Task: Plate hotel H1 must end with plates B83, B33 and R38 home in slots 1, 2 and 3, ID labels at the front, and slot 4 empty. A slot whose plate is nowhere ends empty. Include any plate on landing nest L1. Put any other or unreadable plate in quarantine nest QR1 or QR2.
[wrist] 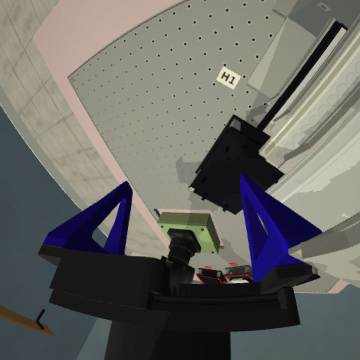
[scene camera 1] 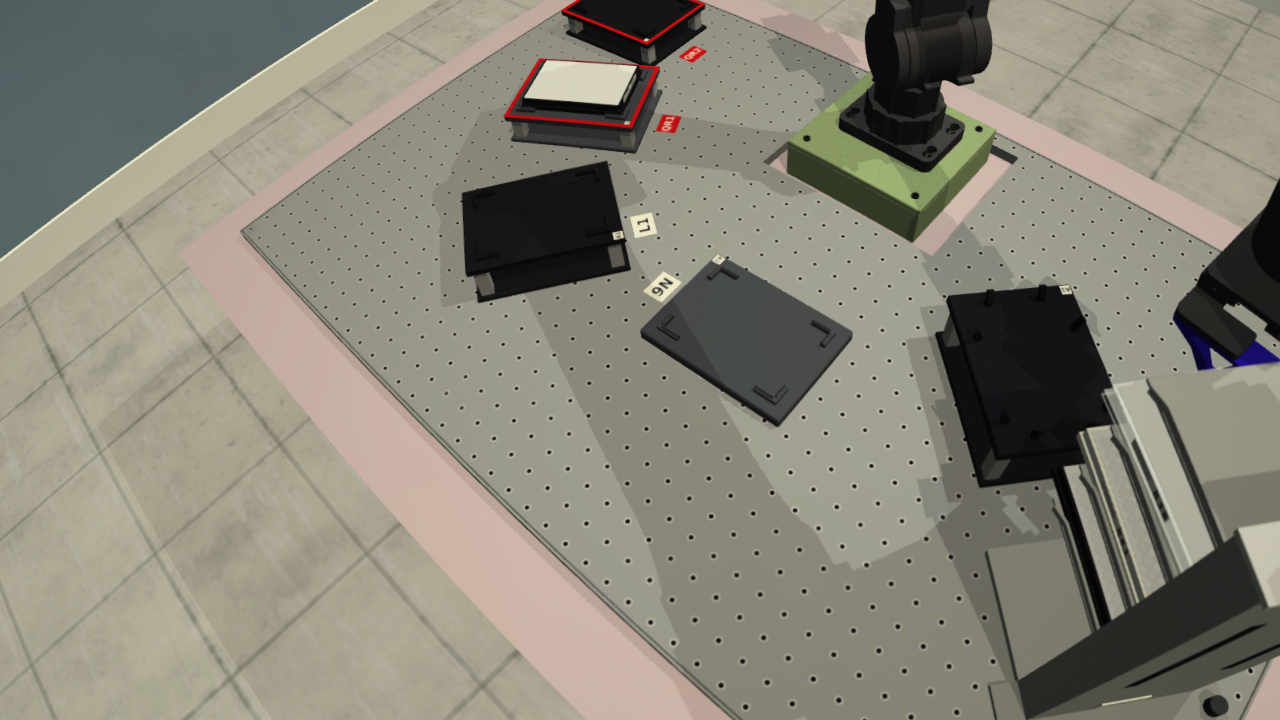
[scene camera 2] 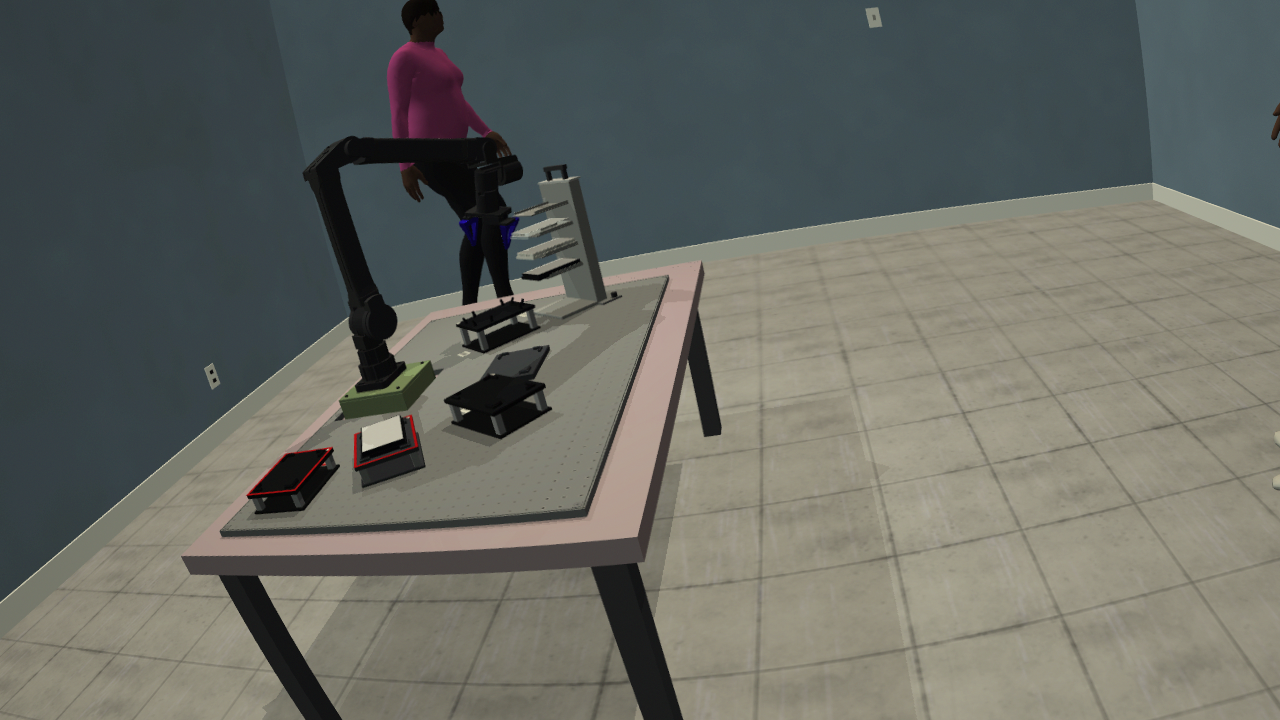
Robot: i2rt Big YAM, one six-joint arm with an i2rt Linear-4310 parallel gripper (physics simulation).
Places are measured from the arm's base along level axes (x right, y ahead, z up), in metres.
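Pixels of known places: gripper, between the fingertips: [wrist: 182,182] [scene camera 1: 1250,333] [scene camera 2: 490,247]; arm's base, origin of its link: [wrist: 185,238] [scene camera 1: 900,131] [scene camera 2: 381,379].
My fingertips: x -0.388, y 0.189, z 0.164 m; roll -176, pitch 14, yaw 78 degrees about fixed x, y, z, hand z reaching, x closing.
Ahead of a thing's pixels: the offset from my fingertips to its top centre. "spot": to the spot under its first point.
Plate hotel H1 [scene camera 1: 1163,635] [scene camera 2: 586,237] stands at the table's far end, with plates at several levels. The lowest plate @[dy +0.135, dx -0.014, dz -0.082 m] [scene camera 2: 550,268] is black; pale plates @[dy +0.135, dx -0.014, dz -0.029 m] [scene camera 2: 547,248] @[dy +0.134, dx -0.012, dz +0.025 m] [scene camera 2: 541,227] lie above. The top shelf @[dy +0.143, dx -0.022, dz +0.063 m] [scene camera 2: 539,209] looks thin; I cannot tell whether it is bare. No plate ID is readable. My gripper [scene camera 2: 489,240] [wrist: 182,182] is open and empty, high beside the hotel's shelves. Landing nest L1 @[dy +0.165, dx +0.597, dz -0.145 m] [scene camera 1: 541,214] [scene camera 2: 496,392] is bare. A pale-topped plate @[dy -0.013, dx +0.725, dz -0.147 m] [scene camera 1: 581,82] [scene camera 2: 383,434] lies on quarantine nest QR1 @[dy -0.013, dx +0.726, dz -0.155 m] [scene camera 1: 569,121] [scene camera 2: 391,465]. Quarantine nest QR2 @[dy -0.188, dx +0.813, dz -0.155 m] [scene camera 1: 631,16] [scene camera 2: 290,471] is bare.
A low grey nest labelled N6 @[dy +0.123, dx +0.355, dz -0.183 m] [scene camera 1: 747,335] [scene camera 2: 517,362] lies beside L1. A black stand with pegs @[spot: dy +0.031, dx +0.122, dz -0.141 m] [scene camera 1: 1024,376] [scene camera 2: 496,316] [wrist: 237,167] is between the arm's green base [scene camera 1: 890,156] [scene camera 2: 386,391] [wrist: 190,225] and the hotel. A person in pink [scene camera 2: 434,98] is behind the table.
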